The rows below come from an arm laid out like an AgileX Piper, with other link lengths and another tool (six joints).
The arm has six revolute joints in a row. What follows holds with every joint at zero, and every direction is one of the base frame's.
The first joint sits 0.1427 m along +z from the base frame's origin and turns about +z.
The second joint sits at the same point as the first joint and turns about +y.
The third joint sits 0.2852 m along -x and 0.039 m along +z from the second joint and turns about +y.
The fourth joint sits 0.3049 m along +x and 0.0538 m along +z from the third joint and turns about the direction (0.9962, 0, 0.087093).
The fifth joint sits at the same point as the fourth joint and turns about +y.
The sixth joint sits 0.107 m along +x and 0.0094 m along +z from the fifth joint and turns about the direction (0.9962, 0, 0.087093).
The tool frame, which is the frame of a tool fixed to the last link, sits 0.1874 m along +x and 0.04 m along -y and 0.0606 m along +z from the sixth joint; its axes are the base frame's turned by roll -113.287, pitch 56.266 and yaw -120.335 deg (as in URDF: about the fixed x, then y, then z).
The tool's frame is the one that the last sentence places.
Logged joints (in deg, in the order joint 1, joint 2, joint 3, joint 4, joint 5, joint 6), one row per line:
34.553 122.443 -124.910 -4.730 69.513 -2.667
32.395 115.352 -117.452 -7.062 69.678 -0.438
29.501 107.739 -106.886 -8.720 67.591 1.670
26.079 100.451 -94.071 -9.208 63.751 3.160
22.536 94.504 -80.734 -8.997 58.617 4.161
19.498 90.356 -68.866 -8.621 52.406 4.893
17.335 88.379 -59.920 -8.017 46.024 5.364
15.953 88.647 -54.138 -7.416 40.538 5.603
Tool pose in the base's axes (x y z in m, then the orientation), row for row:
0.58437 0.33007 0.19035 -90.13 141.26 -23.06
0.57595 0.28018 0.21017 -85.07 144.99 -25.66
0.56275 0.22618 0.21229 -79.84 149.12 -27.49
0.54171 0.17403 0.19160 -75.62 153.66 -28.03
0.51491 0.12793 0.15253 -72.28 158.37 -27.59
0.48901 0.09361 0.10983 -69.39 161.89 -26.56
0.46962 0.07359 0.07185 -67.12 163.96 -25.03
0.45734 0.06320 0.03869 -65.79 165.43 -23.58
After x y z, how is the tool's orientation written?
As a rotation vector, in degrees.
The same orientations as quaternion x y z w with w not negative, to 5 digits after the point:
-0.53047 0.83140 -0.13572 0.09460
-0.49838 0.84941 -0.15033 0.08671
-0.46458 0.86771 -0.15996 0.07526
-0.43506 0.88405 -0.16126 0.05636
-0.40986 0.89804 -0.15645 0.03265
-0.38950 0.90873 -0.14909 0.01636
-0.37511 0.91632 -0.13988 0.00937
-0.36634 0.92116 -0.13130 0.00361

